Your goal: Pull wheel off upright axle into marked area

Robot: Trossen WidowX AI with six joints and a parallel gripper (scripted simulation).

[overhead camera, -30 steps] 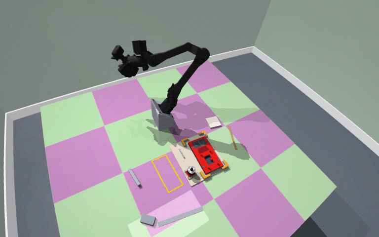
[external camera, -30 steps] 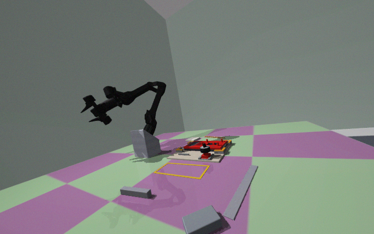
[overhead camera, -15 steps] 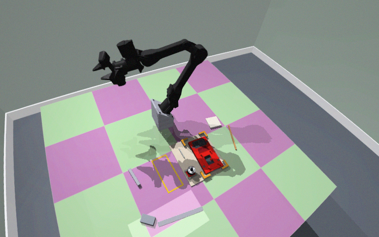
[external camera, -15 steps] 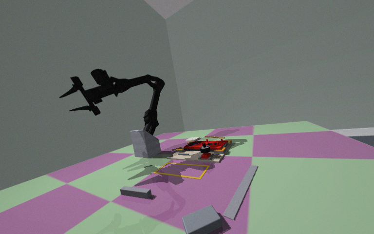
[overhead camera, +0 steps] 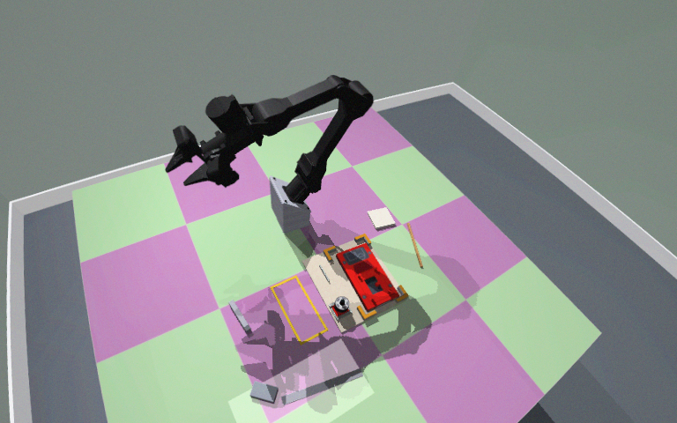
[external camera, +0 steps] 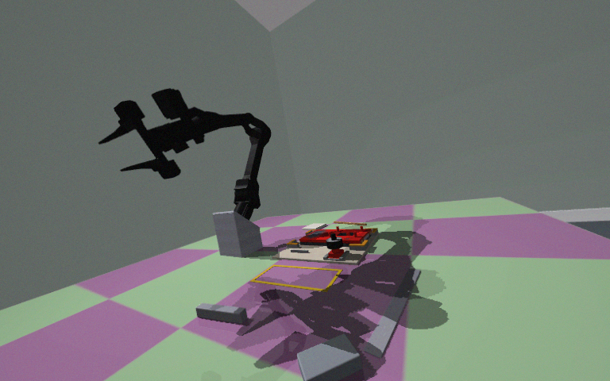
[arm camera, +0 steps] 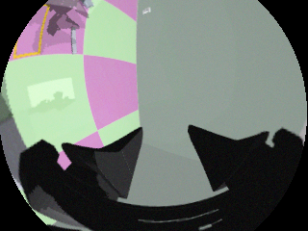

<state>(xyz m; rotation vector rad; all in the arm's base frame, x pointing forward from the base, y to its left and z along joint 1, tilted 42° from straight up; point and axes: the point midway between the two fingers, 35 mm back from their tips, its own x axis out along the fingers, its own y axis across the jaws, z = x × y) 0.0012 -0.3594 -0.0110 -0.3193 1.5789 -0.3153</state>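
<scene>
My gripper tip is 350 mm short of the wheel, 290 mm to the right of it and 280 mm above it. From my gripper tip the other things lie so: grey box: 450 mm ahead, 320 mm below, 10 mm to the left; white pad: 580 mm to the left, 320 mm below, 130 mm ahead; long grey bar: 500 mm ahead, 320 mm below, 150 mm to the left.
</scene>
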